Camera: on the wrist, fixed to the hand. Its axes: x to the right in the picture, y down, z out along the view.
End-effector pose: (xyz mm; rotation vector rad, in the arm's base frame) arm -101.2 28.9 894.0 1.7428 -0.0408 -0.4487
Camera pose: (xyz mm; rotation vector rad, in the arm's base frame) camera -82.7 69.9 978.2 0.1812 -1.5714 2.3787
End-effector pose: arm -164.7 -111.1 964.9 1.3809 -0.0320 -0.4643
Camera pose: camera -141.5 -43.6 1028.3 0.2264 -1.1033 2.5814
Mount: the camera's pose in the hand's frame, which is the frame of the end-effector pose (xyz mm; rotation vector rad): -17.1 74.7 -57.0 -0.1626 -0.9379 -2.9616
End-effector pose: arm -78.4 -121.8 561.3 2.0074 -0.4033 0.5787
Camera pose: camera -143.5 -106.3 629.5 0.5972 1.7190 -1.9725
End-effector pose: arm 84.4 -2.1 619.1 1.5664 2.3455 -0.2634
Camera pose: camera 150.8 30.1 679.8 -2.2655 1.3802 -0.7582
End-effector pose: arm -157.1 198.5 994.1 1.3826 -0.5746 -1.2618
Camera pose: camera -87.9 216.7 1057.4 -0.1198 -0.9825 1.7296
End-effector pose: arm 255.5 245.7 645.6 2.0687 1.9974 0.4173
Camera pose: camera 304.0 224.0 725.0 -1.5372 1.6355 -0.7334
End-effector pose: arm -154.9 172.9 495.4 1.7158 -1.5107 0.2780
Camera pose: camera -207.7 228.1 552.7 -1.8232 -1.5688 1.9141
